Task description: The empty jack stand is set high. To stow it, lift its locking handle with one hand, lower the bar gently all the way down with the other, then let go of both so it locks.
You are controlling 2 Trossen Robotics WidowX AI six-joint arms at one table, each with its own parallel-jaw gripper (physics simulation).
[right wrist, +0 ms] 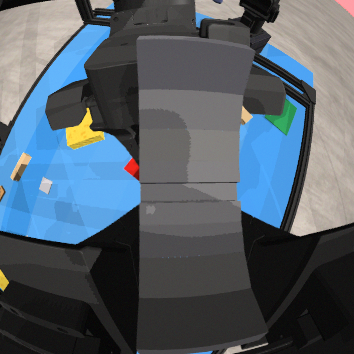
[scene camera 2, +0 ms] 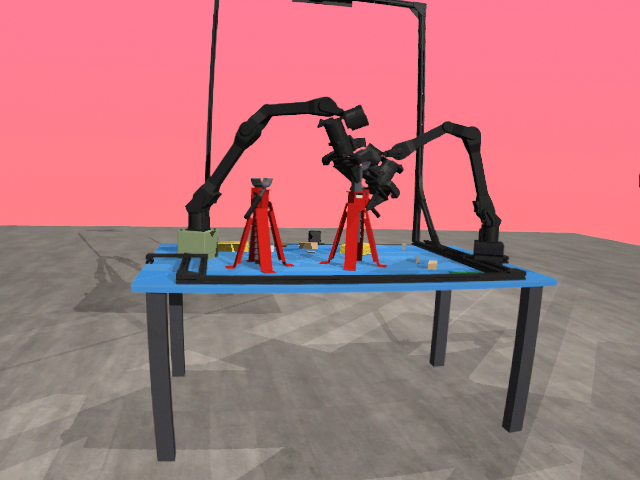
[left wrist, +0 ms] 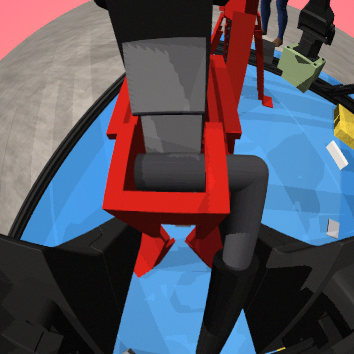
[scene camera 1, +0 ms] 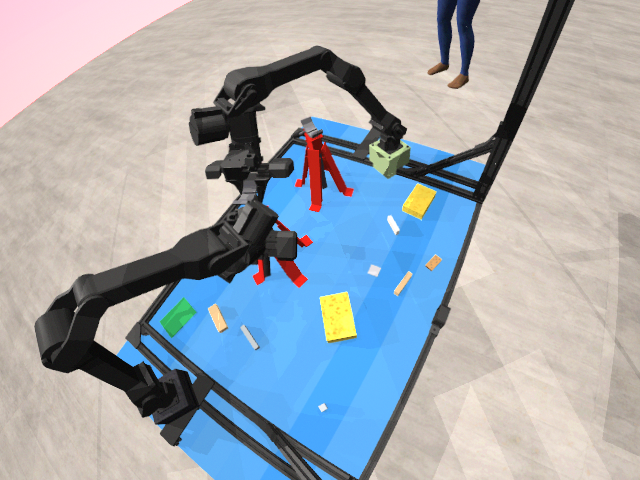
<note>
On the table rests a green block. Also in view: my left gripper and my right gripper.
My left gripper also shows in the right wrist view, in scene camera 2 and in the left wrist view. My right gripper shows as well in the right wrist view and in scene camera 2.
</note>
